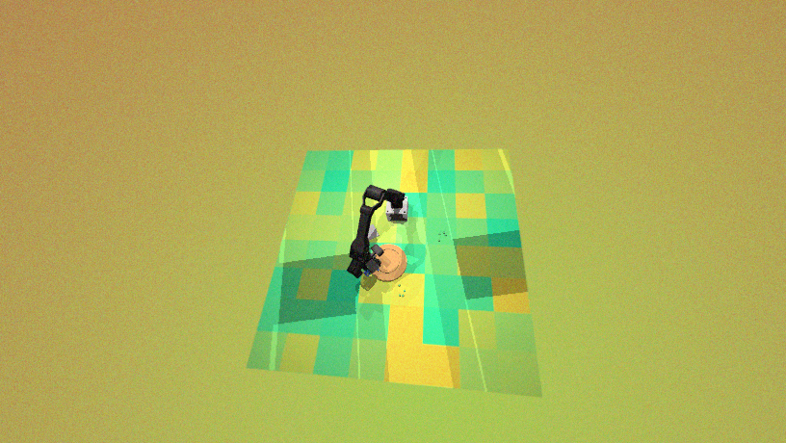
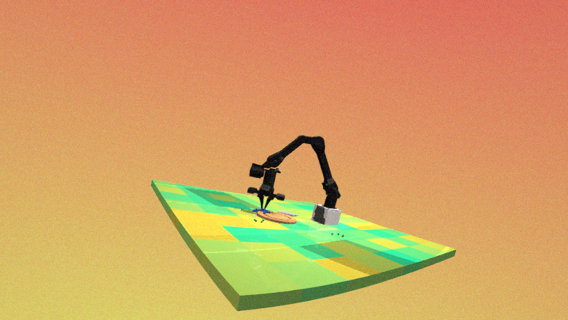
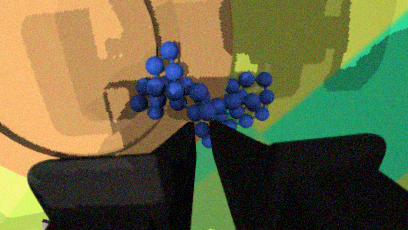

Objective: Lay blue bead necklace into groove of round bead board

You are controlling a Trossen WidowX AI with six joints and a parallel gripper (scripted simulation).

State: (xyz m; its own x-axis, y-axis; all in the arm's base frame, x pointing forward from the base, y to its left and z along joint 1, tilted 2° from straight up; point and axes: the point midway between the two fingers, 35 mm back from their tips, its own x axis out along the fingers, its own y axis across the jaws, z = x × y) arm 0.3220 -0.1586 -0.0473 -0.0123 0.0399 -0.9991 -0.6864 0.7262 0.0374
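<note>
The round bead board is 90 mm to the left of my gripper tip, 20 mm behind it and 10 mm below it. The rest, counted from my gripper tip: flat grey piece (190 mm behind, 10 mm to the right, 10 mm below).
</note>
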